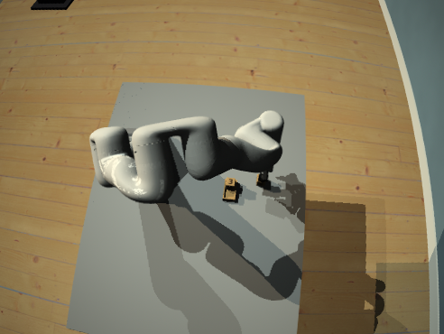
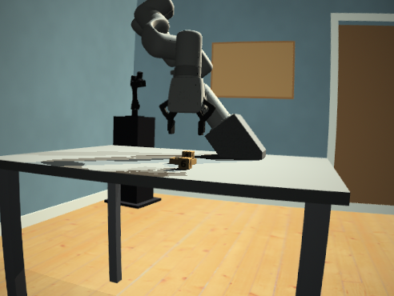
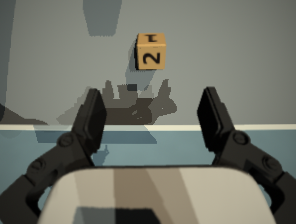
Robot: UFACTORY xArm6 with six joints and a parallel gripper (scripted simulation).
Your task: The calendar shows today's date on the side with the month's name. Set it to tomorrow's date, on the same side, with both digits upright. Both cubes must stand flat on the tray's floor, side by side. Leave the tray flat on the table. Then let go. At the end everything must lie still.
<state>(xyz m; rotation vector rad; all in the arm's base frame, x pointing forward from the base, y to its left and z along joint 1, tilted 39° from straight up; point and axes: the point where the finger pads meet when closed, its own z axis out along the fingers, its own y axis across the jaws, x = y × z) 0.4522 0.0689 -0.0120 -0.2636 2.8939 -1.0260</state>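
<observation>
Now: the wooden number cube 9 cm below my hand. The rest, counted from my hand: wooden calendar tray 10 cm behind, 6 cm to the right, 10 cm below.
</observation>
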